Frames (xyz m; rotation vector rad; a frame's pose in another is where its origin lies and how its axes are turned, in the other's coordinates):
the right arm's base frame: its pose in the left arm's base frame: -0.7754 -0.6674 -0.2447 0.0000 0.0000 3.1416
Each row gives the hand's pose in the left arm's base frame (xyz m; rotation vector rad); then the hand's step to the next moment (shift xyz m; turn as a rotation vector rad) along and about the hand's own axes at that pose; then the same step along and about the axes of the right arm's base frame.
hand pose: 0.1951 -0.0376 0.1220 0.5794 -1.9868 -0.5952
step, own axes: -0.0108 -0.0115 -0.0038 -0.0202 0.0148 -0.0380
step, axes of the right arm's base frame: -0.0099 0.0028 -0.0126 -0.0402 -0.0173 0.0124
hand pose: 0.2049 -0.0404 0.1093 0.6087 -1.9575 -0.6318
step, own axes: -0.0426 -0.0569 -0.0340 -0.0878 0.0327 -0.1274
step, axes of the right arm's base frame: -0.0570 0.0207 -0.0504 -0.1458 -0.0586 0.0176
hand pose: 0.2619 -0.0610 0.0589 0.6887 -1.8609 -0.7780
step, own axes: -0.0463 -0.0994 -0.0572 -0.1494 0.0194 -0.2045
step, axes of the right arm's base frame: -0.0821 0.0412 -0.0829 -0.2413 -0.0792 -0.0017
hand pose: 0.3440 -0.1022 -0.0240 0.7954 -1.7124 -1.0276
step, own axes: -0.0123 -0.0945 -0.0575 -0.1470 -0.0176 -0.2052
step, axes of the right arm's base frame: -0.0635 0.0466 -0.0787 -0.2432 -0.0609 -0.0339
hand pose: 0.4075 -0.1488 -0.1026 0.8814 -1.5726 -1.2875
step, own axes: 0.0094 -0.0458 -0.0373 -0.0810 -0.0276 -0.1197
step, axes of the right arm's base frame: -0.0311 0.0308 -0.0407 -0.1400 -0.0276 -0.0358
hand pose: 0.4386 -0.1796 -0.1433 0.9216 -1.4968 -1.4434
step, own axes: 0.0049 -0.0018 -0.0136 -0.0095 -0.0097 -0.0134
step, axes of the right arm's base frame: -0.0107 0.0098 -0.0016 -0.0155 -0.0030 -0.0106
